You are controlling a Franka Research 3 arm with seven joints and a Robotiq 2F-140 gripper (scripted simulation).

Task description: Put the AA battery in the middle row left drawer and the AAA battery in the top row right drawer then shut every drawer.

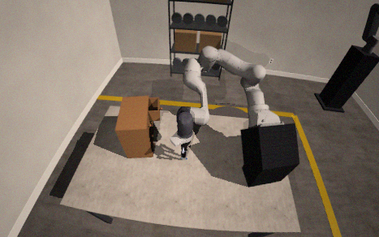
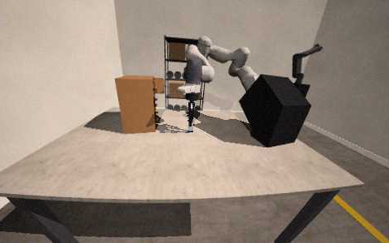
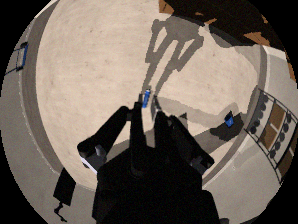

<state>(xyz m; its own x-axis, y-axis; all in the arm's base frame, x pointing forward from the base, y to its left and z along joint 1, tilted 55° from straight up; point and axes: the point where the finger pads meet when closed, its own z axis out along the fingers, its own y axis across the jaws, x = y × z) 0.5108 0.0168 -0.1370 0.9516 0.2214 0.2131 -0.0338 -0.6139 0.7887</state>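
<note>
Now: the AAA battery 5 cm below my hand. Round my hand: larger blue battery (2 cm behind, 31 cm to the right, 4 cm below); green cylinder (34 cm ahead, 6 cm to the right, 7 cm above).
</note>
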